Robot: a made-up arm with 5 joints. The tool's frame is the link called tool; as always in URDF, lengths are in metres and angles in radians. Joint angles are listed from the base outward. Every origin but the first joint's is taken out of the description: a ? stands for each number. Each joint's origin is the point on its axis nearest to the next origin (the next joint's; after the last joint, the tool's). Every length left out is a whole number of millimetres.
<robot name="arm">
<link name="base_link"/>
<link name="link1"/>
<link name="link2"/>
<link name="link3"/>
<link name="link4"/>
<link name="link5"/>
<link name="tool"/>
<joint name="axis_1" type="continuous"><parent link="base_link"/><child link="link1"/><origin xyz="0 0 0.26" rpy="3.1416 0 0"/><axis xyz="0 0 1"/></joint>
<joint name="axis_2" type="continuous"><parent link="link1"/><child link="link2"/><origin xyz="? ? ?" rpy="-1.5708 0 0"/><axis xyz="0 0 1"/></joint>
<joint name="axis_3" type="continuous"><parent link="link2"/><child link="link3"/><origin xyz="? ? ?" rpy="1.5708 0 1.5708"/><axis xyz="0 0 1"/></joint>
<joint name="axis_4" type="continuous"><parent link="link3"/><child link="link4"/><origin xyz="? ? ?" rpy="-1.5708 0 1.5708"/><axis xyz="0 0 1"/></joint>
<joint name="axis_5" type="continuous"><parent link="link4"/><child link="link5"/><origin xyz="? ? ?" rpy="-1.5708 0 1.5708"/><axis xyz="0 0 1"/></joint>
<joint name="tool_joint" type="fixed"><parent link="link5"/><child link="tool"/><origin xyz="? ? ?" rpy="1.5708 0 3.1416"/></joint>
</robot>
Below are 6 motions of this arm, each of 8 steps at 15 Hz.
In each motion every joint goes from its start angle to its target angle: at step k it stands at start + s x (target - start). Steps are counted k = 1, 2, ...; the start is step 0. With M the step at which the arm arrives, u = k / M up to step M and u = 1 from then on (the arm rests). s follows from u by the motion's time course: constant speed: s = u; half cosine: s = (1 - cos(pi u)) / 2; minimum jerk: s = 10 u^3 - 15 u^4 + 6 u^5.
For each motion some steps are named. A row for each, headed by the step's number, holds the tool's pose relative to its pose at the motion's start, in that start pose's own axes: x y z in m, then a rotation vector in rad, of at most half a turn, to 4 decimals.
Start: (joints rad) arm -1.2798 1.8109 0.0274 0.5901 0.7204
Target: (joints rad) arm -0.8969 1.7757 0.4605 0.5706 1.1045
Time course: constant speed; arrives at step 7
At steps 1, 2, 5, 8:
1: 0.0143 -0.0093 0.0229 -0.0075 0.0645 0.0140
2: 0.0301 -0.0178 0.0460 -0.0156 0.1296 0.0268
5: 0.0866 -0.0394 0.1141 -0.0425 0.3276 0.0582
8: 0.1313 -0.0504 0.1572 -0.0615 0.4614 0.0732

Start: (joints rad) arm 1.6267 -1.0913 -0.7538 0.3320 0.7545
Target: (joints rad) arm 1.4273 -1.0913 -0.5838 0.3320 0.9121
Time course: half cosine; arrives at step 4
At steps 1, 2, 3, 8:
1: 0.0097 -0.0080 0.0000 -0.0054 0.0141 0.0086
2: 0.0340 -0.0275 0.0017 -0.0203 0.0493 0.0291
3: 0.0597 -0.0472 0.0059 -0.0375 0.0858 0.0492
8: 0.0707 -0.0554 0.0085 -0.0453 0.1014 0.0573

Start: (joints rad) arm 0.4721 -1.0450 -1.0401 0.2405 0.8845
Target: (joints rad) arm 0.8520 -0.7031 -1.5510 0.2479 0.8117
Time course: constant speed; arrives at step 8
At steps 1, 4, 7, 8:
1: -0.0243 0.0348 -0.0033 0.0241 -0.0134 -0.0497
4: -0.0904 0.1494 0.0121 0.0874 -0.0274 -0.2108
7: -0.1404 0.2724 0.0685 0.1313 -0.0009 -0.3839
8: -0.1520 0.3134 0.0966 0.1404 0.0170 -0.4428

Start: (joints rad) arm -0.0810 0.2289 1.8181 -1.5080 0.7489
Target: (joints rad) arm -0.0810 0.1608 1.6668 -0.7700 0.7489
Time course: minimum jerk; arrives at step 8
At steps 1, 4, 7, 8:
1: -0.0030 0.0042 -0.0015 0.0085 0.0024 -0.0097
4: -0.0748 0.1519 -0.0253 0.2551 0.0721 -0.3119
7: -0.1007 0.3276 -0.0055 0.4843 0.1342 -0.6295
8: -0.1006 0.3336 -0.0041 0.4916 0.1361 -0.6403

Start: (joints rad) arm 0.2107 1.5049 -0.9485 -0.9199 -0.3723
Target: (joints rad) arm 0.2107 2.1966 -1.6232 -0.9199 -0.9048
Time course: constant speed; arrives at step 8
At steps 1, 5, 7, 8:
1: 0.0040 0.0352 0.0111 -0.1101 -0.0282 -0.0314
5: 0.0435 0.1794 0.0317 -0.5386 -0.0995 -0.1423
7: 0.0780 0.2476 0.0295 -0.7415 -0.1074 -0.1907
8: 0.0989 0.2793 0.0259 -0.8389 -0.1039 -0.2139

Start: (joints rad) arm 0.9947 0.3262 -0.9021 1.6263 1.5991
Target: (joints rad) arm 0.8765 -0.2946 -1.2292 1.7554 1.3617
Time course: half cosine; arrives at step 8
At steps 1, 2, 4, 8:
1: -0.0074 0.0034 0.0020 -0.0161 -0.0207 -0.0109
2: -0.0271 0.0125 0.0072 -0.0634 -0.0804 -0.0392
4: -0.0755 0.0353 0.0204 -0.2305 -0.2802 -0.1025
8: -0.1080 0.0433 0.0436 -0.4922 -0.5658 -0.1133

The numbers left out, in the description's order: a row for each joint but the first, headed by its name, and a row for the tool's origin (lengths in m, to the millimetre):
axis_2: -0.11 -0.15 0
axis_3: -0.24 -0.1 0
axis_4: 0.07 0.04 0
axis_5: 0.34 0.05 0
tool: 0.39 0.06 0

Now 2 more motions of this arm.
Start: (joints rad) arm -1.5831 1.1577 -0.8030 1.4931 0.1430
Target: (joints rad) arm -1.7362 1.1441 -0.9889 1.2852 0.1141
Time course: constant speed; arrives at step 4
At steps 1, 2, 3, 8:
1: 0.0283 -0.0312 -0.0053 -0.0013 -0.0195 0.0654
2: 0.0585 -0.0608 -0.0109 -0.0020 -0.0396 0.1304
3: 0.0904 -0.0887 -0.0167 -0.0022 -0.0602 0.1951
8: 0.1240 -0.1147 -0.0226 -0.0019 -0.0814 0.2593

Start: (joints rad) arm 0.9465 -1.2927 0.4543 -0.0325 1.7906
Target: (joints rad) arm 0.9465 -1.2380 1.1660 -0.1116 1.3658
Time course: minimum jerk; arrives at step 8
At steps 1, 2, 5, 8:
1: 0.0039 -0.0049 -0.0015 -0.0041 -0.0080 0.0108
2: 0.0264 -0.0313 -0.0095 -0.0251 -0.0516 0.0699
5: 0.2461 -0.1842 -0.0458 -0.1165 -0.3627 0.5093
8: 0.3707 -0.2207 -0.0492 -0.1227 -0.4960 0.7138

